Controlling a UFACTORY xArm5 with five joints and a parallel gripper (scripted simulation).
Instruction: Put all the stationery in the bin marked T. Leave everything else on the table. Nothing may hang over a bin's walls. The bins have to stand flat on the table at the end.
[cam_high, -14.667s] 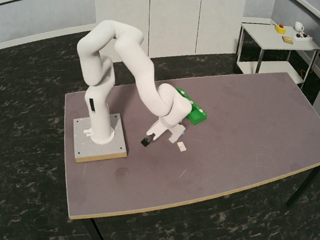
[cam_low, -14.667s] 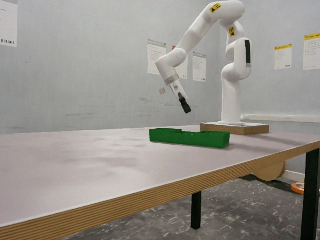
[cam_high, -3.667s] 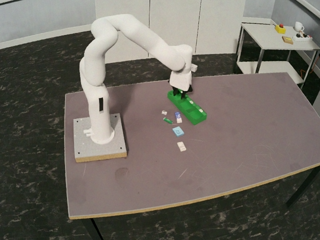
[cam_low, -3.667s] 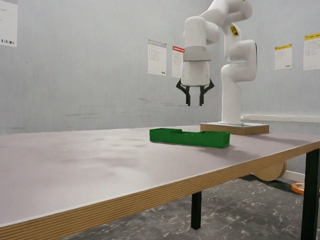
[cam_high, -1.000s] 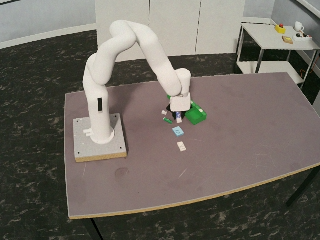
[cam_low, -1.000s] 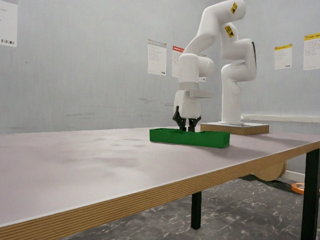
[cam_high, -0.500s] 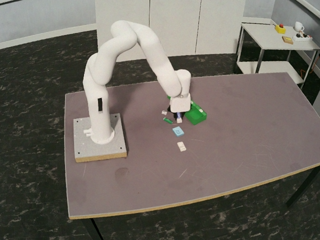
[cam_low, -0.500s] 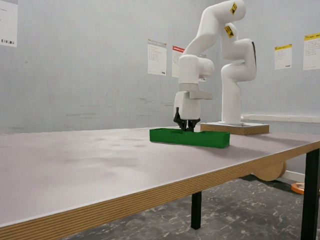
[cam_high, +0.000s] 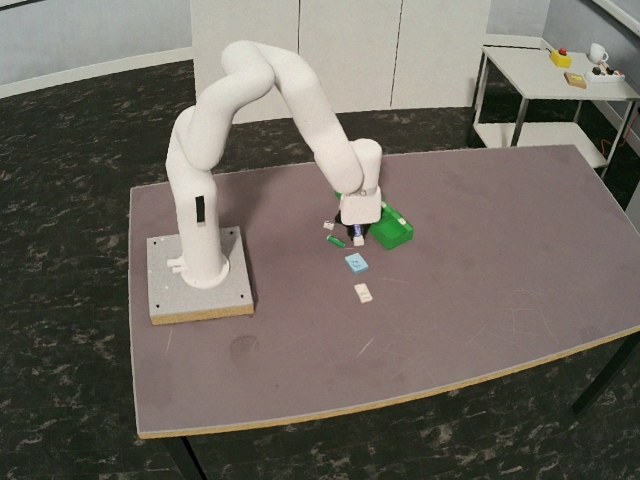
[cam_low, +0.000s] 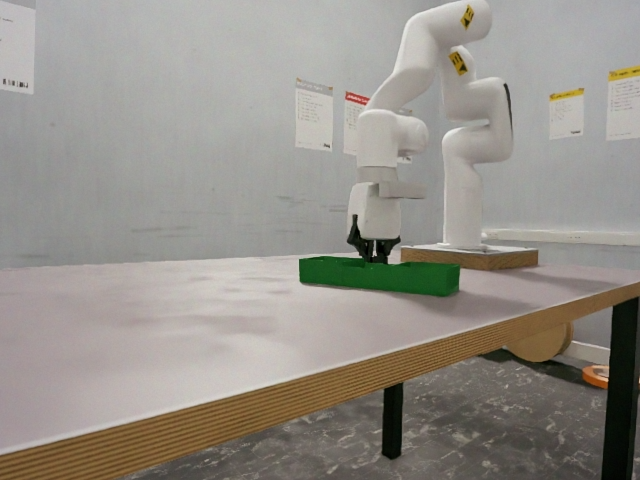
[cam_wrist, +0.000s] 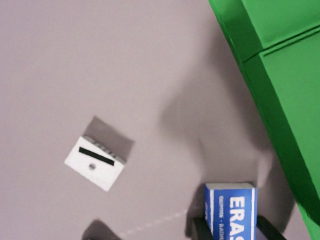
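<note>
Now: hand 3 cm past the light blue block, 9 cm to the left of it and 2 cm above it. Also, from my hand: long green bin (7 cm ahead, 7 cm to the left); then flat white piece (4 cm behind, 19 cm to the right, 2 cm below); then green marker (6 cm behind, 1 cm to the right, 1 cm below).
</note>
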